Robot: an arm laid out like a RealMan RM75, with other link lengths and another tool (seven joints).
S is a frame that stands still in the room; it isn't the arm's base.
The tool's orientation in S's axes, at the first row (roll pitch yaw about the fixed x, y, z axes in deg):
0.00 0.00 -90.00
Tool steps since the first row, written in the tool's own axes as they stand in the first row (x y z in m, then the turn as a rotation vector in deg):
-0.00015 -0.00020 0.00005 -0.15 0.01 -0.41
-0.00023 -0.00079 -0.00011 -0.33 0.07 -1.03
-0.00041 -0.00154 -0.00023 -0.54 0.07 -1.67
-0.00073 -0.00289 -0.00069 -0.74 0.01 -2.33
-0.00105 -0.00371 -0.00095 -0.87 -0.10 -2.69
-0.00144 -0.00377 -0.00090 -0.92 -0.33 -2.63
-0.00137 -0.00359 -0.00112 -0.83 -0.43 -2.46
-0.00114 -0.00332 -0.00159 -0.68 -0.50 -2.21
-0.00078 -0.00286 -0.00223 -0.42 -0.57 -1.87
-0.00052 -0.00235 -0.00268 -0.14 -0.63 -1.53
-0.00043 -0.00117 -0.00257 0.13 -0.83 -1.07
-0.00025 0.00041 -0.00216 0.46 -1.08 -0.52
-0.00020 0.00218 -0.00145 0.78 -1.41 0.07
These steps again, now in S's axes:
-0.00020 0.00015 0.00005 0.01 0.15 -0.41
-0.00079 0.00023 -0.00011 0.07 0.33 -1.03
-0.00154 0.00041 -0.00023 0.07 0.54 -1.67
-0.00289 0.00073 -0.00069 0.01 0.74 -2.33
-0.00371 0.00105 -0.00095 -0.10 0.87 -2.69
-0.00377 0.00144 -0.00090 -0.33 0.92 -2.63
-0.00359 0.00137 -0.00112 -0.43 0.83 -2.46
-0.00332 0.00114 -0.00159 -0.50 0.68 -2.21
-0.00286 0.00078 -0.00223 -0.57 0.42 -1.87
-0.00235 0.00052 -0.00268 -0.63 0.14 -1.53
-0.00117 0.00043 -0.00257 -0.83 -0.13 -1.07
0.00041 0.00025 -0.00216 -1.08 -0.46 -0.52
0.00218 0.00020 -0.00145 -1.41 -0.78 0.07

